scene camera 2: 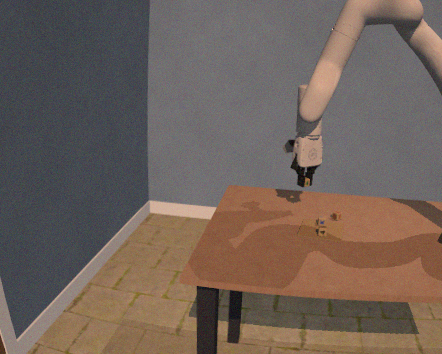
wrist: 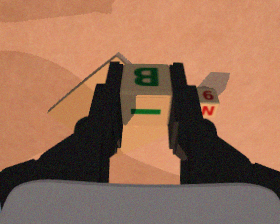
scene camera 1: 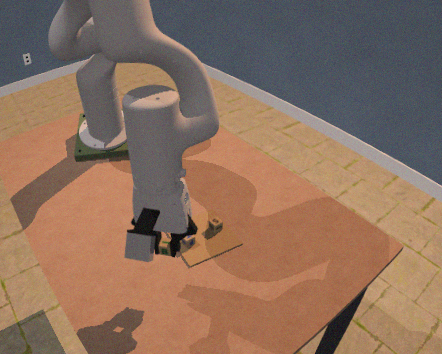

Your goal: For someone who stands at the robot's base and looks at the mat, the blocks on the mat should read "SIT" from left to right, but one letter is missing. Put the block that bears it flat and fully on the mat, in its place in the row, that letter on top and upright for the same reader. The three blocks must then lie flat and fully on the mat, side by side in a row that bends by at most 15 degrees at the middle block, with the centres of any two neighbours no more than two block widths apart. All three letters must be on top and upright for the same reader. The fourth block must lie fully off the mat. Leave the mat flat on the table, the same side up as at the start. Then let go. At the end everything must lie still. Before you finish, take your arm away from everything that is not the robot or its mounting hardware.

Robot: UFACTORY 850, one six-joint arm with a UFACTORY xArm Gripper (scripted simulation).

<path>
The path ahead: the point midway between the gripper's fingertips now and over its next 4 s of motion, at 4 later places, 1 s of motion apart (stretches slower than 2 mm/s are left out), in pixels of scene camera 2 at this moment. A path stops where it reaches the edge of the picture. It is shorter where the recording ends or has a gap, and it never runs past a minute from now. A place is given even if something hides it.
My gripper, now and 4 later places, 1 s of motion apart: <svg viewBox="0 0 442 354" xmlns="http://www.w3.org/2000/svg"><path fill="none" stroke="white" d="M304 185L320 195L324 211L322 227L323 219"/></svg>
</path>
